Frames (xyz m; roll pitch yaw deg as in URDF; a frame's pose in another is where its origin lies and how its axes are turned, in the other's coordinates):
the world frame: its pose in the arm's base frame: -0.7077 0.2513 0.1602 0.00 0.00 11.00
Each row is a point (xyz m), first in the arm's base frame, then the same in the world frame.
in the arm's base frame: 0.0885 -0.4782 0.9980
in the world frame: 0.6424 -0.8680 0.8378
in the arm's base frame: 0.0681 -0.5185 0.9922
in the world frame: 0.6147 -0.9037 0.8320
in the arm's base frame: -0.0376 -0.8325 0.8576
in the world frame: 0.4510 -1.1917 0.6974
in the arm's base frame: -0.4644 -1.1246 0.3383
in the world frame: -0.0237 -1.3970 0.1781
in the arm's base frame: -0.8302 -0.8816 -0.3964
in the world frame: -0.3364 -1.0887 -0.5566
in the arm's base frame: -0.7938 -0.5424 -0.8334
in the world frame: -0.2360 -0.7627 -0.9936
